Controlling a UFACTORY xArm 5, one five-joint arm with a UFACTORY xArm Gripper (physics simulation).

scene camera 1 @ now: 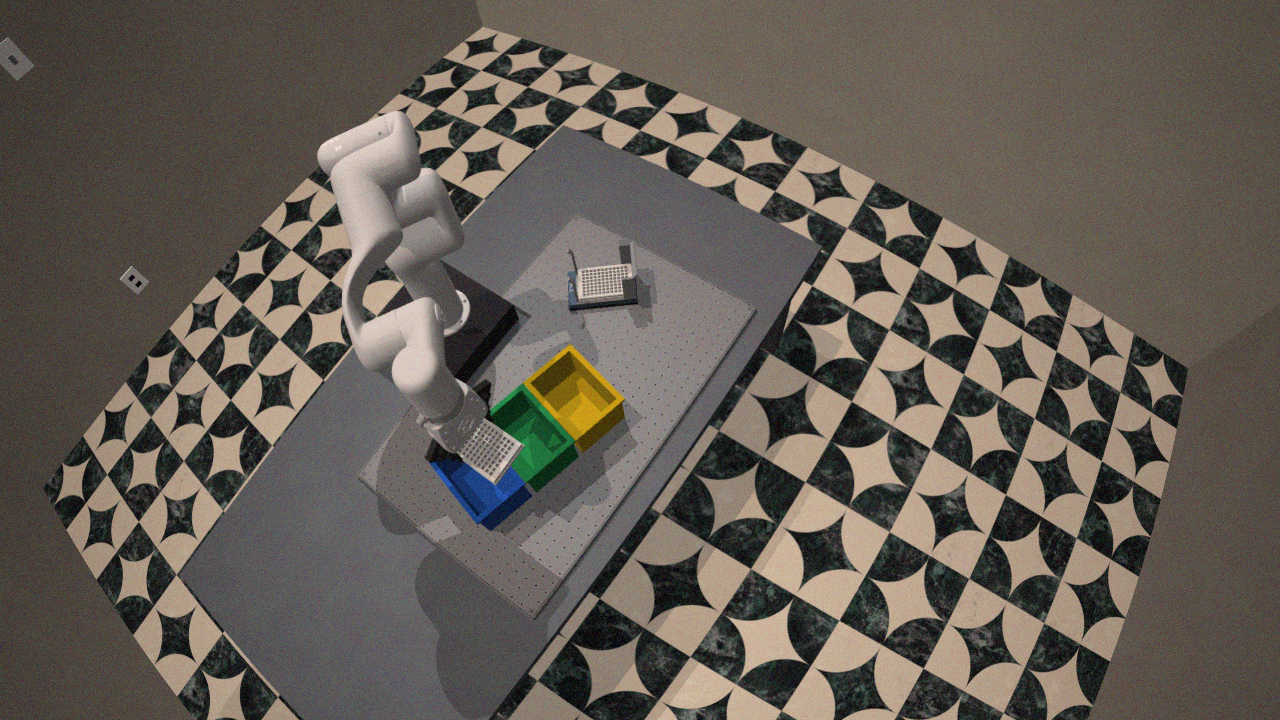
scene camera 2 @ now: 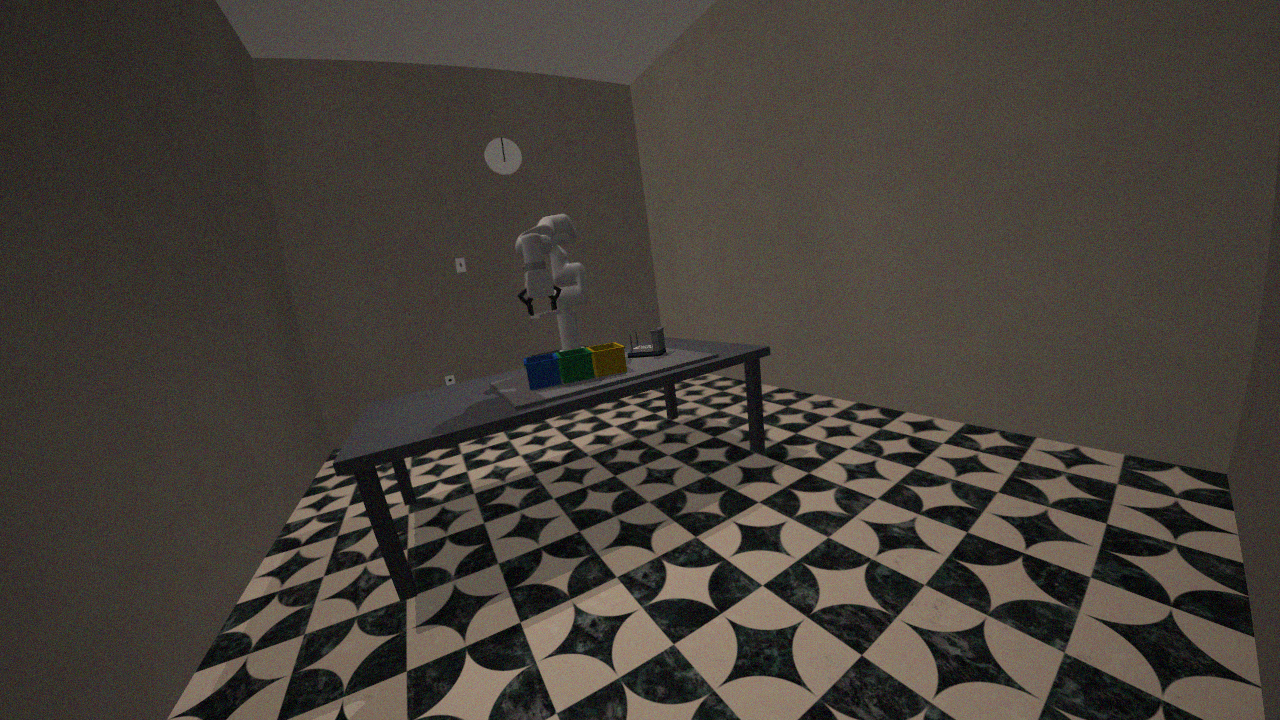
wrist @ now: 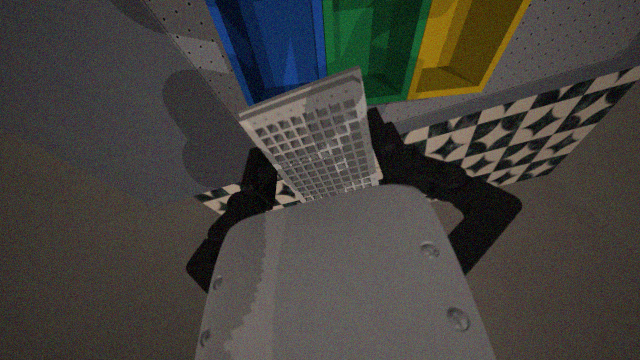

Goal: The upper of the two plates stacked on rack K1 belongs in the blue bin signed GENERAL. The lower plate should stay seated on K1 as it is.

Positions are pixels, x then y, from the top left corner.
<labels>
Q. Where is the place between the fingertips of my gripper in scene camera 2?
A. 543, 313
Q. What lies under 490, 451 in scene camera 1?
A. A plate.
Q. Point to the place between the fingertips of my gripper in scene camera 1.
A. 471, 436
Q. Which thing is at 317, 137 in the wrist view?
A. A plate.
</labels>
